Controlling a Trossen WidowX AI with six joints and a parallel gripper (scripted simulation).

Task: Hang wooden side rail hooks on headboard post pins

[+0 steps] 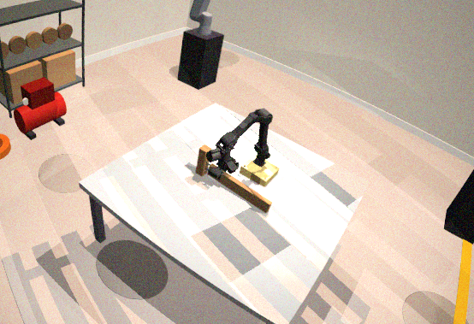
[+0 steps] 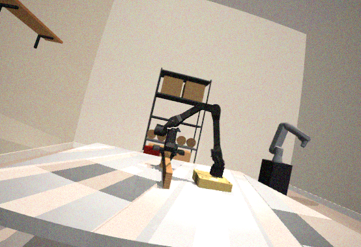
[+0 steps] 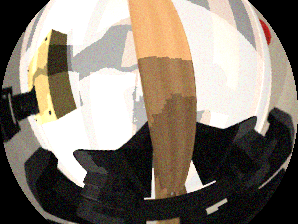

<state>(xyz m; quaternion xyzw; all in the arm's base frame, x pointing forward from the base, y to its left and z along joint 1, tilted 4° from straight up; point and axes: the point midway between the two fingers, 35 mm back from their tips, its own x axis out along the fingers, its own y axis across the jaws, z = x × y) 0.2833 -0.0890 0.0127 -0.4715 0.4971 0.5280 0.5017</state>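
My gripper tip is 130 mm to the left of the wooden headboard post and 40 mm below it.
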